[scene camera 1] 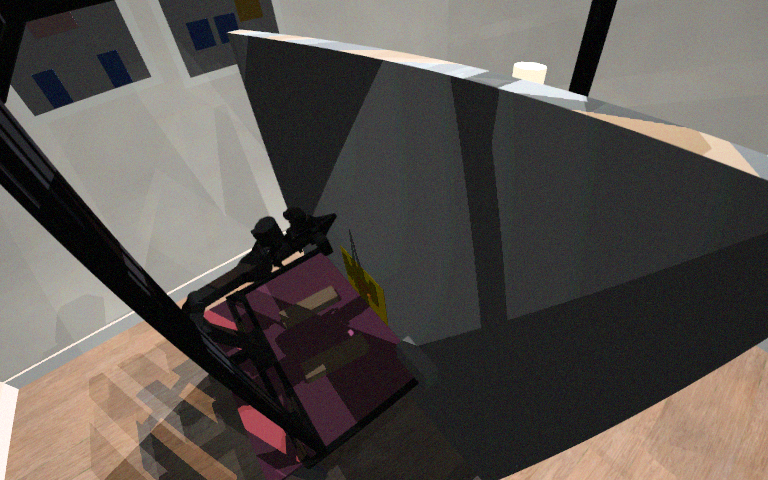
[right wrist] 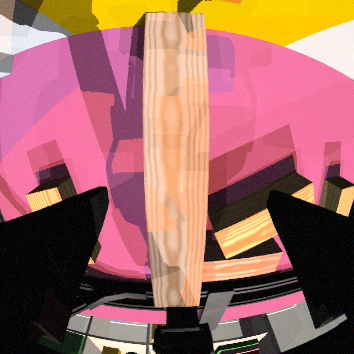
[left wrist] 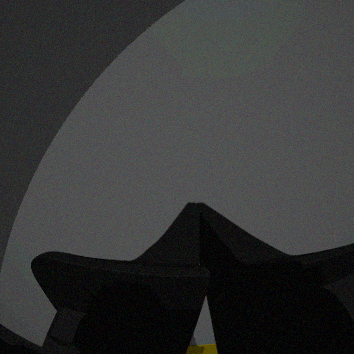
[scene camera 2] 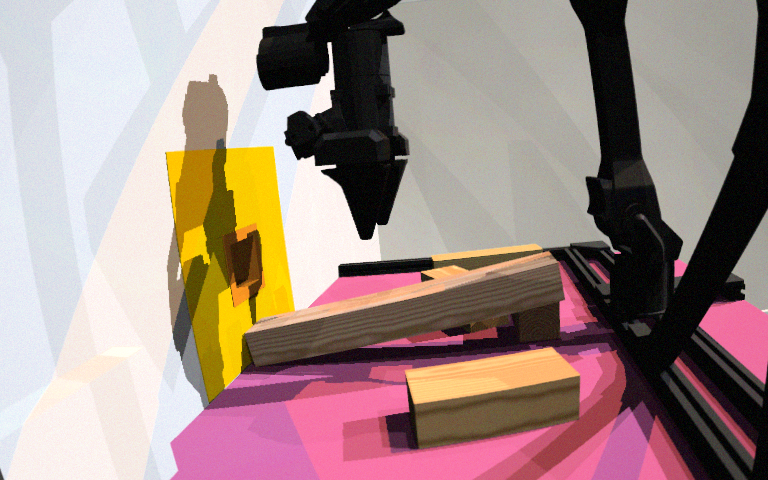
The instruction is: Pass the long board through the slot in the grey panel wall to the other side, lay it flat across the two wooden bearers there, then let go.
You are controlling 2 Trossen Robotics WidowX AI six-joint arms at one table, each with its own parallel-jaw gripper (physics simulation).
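Where they show: left gripper, fingertip midpoint: (scene camera 1: 335, 214) (left wrist: 194, 210); right gripper, fingertip midpoint: (right wrist: 191, 197) (scene camera 2: 375, 231); left arm's base, origin of the base link: (scene camera 1: 265, 361); right arm's base, origin of the base link: (scene camera 2: 644, 308).
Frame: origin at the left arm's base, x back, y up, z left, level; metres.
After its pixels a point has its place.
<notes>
The long board (scene camera 2: 396, 314) {z -0.051, x -0.650, y 0.032 m} (right wrist: 175, 150) {z -0.024, x -0.622, y 0.041 m} lies tilted on the right arm's side. Its low end is near the yellow plate (scene camera 2: 257, 175) {z 0.047, x -0.484, y 0.180 m} (scene camera 1: 378, 298) {z -0.113, x -0.433, y 0.121 m}; its raised end rests over a small block (scene camera 2: 538, 323) {z -0.015, x -0.793, y 0.000 m}. The slot, with an orange rim (scene camera 2: 243, 296) {z -0.040, x -0.485, y 0.056 m}, opens in that plate on the grey panel wall (scene camera 1: 407, 181) {z -0.287, x -0.432, y 0.682 m} (scene camera 2: 113, 226) {z -0.242, x -0.482, y 0.163 m}. My right gripper (scene camera 2: 374, 229) {z -0.018, x -0.631, y 0.110 m} (right wrist: 191, 197) {z -0.018, x -0.631, y 0.110 m} is open and empty, above the board, its fingers on either side of it in the right wrist view. My left gripper (scene camera 1: 334, 215) {z 0.003, x -0.400, y 0.444 m} (left wrist: 194, 210) {z 0.003, x -0.400, y 0.444 m} is shut and empty near the wall. Two bearers (scene camera 1: 326, 296) {z 0.090, x -0.313, y 0.019 m} (scene camera 1: 346, 354) {z -0.166, x -0.245, y 0.019 m} lie on the left arm's side.
A loose wooden block (scene camera 2: 492, 399) {z -0.212, x -0.740, y 0.013 m} (right wrist: 44, 200) {z -0.189, x -0.692, y 0.019 m} lies beside the board. On the board's other side are an angled block (right wrist: 250, 236) {z 0.075, x -0.727, y 0.028 m} and a wooden bar (right wrist: 245, 267) {z 0.087, x -0.790, y 0.025 m}. Black rails (scene camera 2: 707, 384) edge the pink mat (scene camera 2: 351, 435) {z -0.203, x -0.632, y -0.019 m}.
</notes>
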